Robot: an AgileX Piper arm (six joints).
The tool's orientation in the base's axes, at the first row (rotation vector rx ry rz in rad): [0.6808, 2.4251, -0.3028]
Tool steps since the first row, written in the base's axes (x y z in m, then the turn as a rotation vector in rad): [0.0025, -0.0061, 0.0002, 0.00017, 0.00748, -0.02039]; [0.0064, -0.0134, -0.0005, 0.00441, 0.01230, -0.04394]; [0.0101, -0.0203, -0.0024, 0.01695, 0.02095, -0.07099]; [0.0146, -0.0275, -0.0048, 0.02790, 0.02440, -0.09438]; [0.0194, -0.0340, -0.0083, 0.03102, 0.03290, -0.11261]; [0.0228, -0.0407, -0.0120, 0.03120, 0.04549, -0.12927]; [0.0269, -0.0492, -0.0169, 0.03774, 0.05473, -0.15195]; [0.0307, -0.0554, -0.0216, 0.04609, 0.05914, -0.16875]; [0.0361, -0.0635, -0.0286, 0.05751, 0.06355, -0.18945]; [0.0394, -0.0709, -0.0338, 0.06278, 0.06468, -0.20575]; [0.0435, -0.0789, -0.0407, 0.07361, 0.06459, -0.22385]
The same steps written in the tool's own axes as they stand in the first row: [-0.0043, -0.0038, 0.0033, 0.01514, 0.00752, 0.01363]; [-0.0095, -0.0078, 0.0083, 0.02831, 0.01516, 0.03271]; [-0.0137, -0.0116, 0.0141, 0.03937, 0.03067, 0.05723]; [-0.0182, -0.0151, 0.0208, 0.04725, 0.04073, 0.07993]; [-0.0220, -0.0178, 0.0283, 0.05946, 0.05058, 0.09291]; [-0.0248, -0.0214, 0.0353, 0.07440, 0.06221, 0.10173]; [-0.0281, -0.0261, 0.0442, 0.08722, 0.07475, 0.11964]; [-0.0304, -0.0291, 0.0521, 0.09331, 0.08387, 0.13549]; [-0.0331, -0.0326, 0.0632, 0.09964, 0.09485, 0.15593]; [-0.0352, -0.0368, 0.0716, 0.10625, 0.09953, 0.17106]; [-0.0371, -0.0409, 0.0820, 0.10962, 0.10625, 0.19077]
